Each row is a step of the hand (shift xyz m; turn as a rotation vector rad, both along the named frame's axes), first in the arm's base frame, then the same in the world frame.
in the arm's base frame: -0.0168 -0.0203 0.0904 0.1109 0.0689 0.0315
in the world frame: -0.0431 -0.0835 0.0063 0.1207 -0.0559 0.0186
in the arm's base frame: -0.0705 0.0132 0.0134 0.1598 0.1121 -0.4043
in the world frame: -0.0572 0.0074 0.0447 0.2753 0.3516 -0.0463
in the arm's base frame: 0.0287 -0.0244 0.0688 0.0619 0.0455 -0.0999
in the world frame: -0.0014 -0.0755 -0.0210 0.0956 0.0820 -0.0055
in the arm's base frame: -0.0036 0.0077 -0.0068 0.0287 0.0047 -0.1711
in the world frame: 0.0019 0.0080 0.0071 0.0631 0.1565 -0.0404
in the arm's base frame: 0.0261 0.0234 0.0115 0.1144 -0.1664 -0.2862
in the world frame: 0.0309 -0.0166 0.0115 0.0812 0.2316 -0.2499
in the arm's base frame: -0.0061 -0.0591 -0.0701 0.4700 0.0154 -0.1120
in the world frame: -0.0180 0.0648 -0.0626 0.4344 -0.0206 -0.2111
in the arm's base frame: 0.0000 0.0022 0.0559 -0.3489 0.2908 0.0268
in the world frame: -0.0108 -0.0535 0.0124 -0.1693 0.0902 0.4126
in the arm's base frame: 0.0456 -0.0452 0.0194 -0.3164 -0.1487 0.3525
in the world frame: 0.0139 -0.0342 -0.0560 -0.4158 -0.2615 0.0722
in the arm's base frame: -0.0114 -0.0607 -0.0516 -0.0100 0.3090 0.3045
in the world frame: -0.0272 0.0484 -0.0582 0.0712 -0.2680 0.3338
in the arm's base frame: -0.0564 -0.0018 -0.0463 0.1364 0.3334 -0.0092
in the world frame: -0.0394 0.0598 0.0142 0.2748 -0.0056 0.2330
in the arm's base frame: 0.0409 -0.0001 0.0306 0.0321 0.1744 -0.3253
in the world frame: 0.0286 -0.0406 -0.0121 0.1780 0.3152 0.0788
